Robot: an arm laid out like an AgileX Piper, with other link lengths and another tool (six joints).
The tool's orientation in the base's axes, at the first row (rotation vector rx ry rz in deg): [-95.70, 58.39, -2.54]
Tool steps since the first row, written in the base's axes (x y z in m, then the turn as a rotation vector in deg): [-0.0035, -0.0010, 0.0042, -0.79, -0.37, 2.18]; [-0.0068, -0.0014, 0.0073, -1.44, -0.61, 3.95]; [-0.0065, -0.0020, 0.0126, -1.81, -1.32, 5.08]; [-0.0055, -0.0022, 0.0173, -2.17, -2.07, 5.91]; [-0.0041, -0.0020, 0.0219, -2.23, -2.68, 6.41]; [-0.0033, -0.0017, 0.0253, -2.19, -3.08, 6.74]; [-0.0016, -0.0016, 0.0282, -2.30, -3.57, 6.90]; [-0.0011, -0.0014, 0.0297, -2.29, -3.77, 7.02]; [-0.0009, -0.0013, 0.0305, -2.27, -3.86, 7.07]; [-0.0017, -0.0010, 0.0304, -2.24, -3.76, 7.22]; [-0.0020, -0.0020, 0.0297, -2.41, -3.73, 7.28]
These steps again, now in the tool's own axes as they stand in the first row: [-0.0035, -0.0013, -0.0041, -1.25, -1.29, -1.51]; [-0.0067, -0.0019, -0.0073, -2.32, -2.33, -2.69]; [-0.0085, -0.0063, -0.0096, -2.61, -3.02, -3.85]; [-0.0099, -0.0107, -0.0110, -2.74, -3.48, -4.93]; [-0.0113, -0.0152, -0.0119, -2.62, -3.84, -5.62]; [-0.0125, -0.0185, -0.0125, -2.49, -4.13, -6.03]; [-0.0128, -0.0218, -0.0127, -2.33, -4.20, -6.53]; [-0.0133, -0.0233, -0.0128, -2.25, -4.30, -6.72]; [-0.0136, -0.0241, -0.0129, -2.20, -4.35, -6.80]; [-0.0143, -0.0235, -0.0131, -2.31, -4.49, -6.77]; [-0.0135, -0.0228, -0.0137, -2.47, -4.44, -6.85]
